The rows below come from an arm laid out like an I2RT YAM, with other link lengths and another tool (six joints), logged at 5 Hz.
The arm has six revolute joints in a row. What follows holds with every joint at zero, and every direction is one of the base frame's.
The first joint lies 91.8 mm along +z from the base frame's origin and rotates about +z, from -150 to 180 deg.
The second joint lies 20.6 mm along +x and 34.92 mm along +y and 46.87 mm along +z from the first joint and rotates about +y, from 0 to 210 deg.
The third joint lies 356.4 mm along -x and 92.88 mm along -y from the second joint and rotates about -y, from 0 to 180 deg.
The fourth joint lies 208.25 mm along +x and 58.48 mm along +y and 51 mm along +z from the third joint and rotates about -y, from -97 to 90 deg.
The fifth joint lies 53.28 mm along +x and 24.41 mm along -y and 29.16 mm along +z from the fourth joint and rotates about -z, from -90 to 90 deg.
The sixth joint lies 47.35 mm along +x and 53.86 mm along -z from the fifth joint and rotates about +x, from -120 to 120 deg.
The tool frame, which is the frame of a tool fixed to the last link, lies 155 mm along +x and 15 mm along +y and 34 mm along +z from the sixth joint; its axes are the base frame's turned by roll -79.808, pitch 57.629 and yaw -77.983 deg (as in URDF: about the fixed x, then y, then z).
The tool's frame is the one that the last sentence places.
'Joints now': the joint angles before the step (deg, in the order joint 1, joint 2, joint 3, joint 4, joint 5, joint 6). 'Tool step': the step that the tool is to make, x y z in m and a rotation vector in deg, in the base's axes. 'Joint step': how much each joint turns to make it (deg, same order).
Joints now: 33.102, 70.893, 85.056, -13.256, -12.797, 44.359
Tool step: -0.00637, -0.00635, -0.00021, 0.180, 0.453, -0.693
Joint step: 0.349, -1.290, -0.240, -1.246, 1.048, 0.393
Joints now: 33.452, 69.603, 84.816, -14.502, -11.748, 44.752
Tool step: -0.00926, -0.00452, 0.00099, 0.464, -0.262, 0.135
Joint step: 0.459, -1.552, -0.875, -0.153, 0.328, 0.240
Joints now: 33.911, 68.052, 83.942, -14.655, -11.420, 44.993
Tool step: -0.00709, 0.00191, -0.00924, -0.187, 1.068, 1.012
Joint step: 1.073, -1.116, -1.882, -0.130, 0.067, 0.458
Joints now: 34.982, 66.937, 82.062, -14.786, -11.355, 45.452
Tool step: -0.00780, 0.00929, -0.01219, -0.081, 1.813, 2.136
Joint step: 2.448, -0.634, -2.013, 0.068, 0.306, 1.027
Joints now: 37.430, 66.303, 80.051, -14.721, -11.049, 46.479
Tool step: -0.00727, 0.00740, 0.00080, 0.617, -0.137, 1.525
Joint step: 2.471, -0.328, -0.567, 0.808, 0.941, 0.415
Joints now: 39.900, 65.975, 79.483, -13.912, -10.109, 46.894
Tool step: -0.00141, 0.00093, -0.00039, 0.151, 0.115, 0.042
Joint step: 0.763, -0.152, -0.196, 0.086, 0.720, 0.197
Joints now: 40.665, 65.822, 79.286, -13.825, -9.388, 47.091
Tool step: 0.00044, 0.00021, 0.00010, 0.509, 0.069, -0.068
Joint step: 0.175, -0.043, -0.415, 0.722, 0.242, 0.437
